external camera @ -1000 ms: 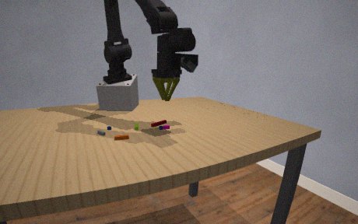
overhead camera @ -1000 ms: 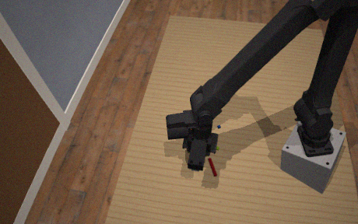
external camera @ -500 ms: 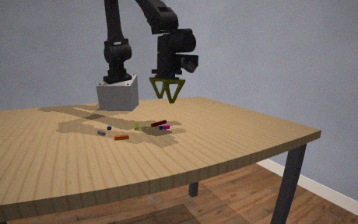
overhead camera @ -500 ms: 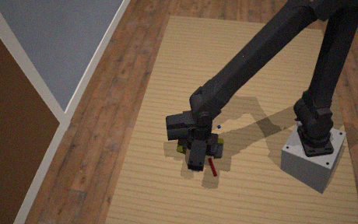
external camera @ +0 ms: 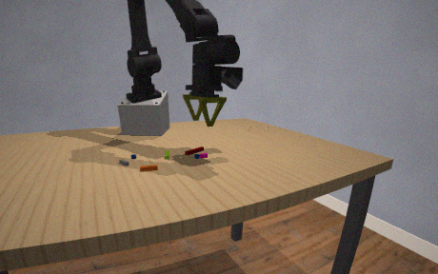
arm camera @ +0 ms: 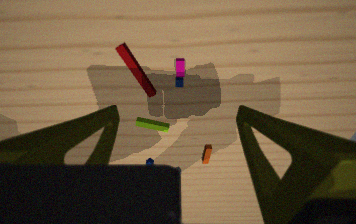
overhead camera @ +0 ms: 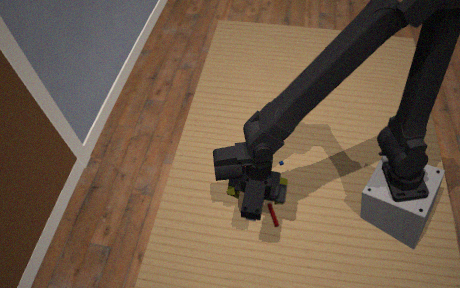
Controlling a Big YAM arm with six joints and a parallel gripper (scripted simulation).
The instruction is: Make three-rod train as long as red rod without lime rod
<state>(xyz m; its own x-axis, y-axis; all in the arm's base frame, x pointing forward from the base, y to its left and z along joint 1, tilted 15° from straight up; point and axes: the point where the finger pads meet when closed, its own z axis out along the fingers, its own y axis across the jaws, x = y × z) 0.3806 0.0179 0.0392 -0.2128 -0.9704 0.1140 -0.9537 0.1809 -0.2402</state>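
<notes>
Right now my hand is 20 mm short of the orange rod, 160 mm to the left of it and 100 mm above it. The rest, counted from my hand: magenta rod (100 mm below); then red rod (50 mm behind, 10 mm to the left, 100 mm below); then lime rod (60 mm behind, 80 mm to the right, 100 mm below).
</notes>
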